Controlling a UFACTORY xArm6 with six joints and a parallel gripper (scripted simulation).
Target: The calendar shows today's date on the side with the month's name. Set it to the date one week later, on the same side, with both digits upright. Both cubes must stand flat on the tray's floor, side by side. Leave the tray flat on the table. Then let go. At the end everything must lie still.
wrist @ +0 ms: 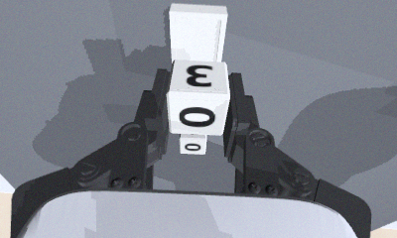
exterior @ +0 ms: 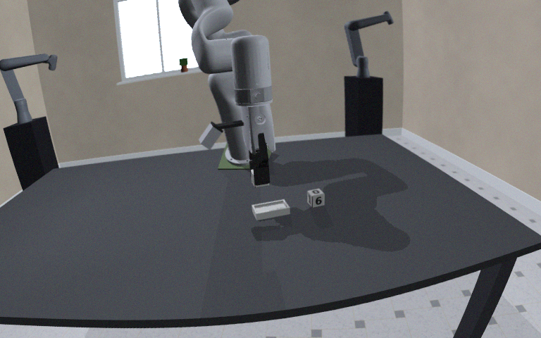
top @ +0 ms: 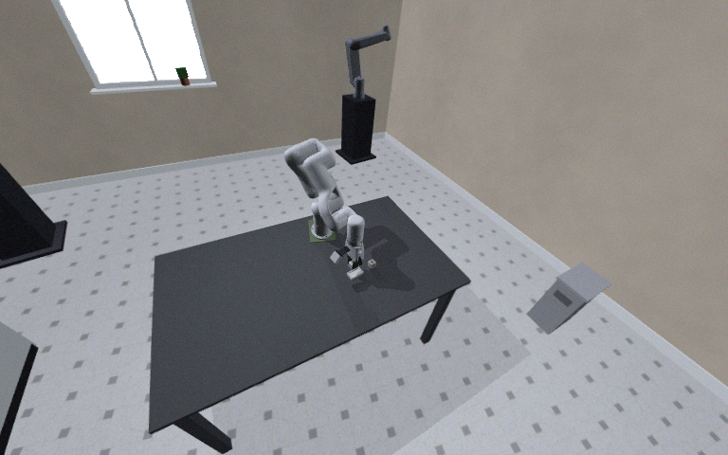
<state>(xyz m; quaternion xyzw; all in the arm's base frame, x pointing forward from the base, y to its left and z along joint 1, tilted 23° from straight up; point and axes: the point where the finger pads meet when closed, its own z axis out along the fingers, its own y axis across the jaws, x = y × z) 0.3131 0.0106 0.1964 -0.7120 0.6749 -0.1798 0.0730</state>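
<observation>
The white calendar tray lies 20 mm to the left of my hand and 90 mm below it.
</observation>
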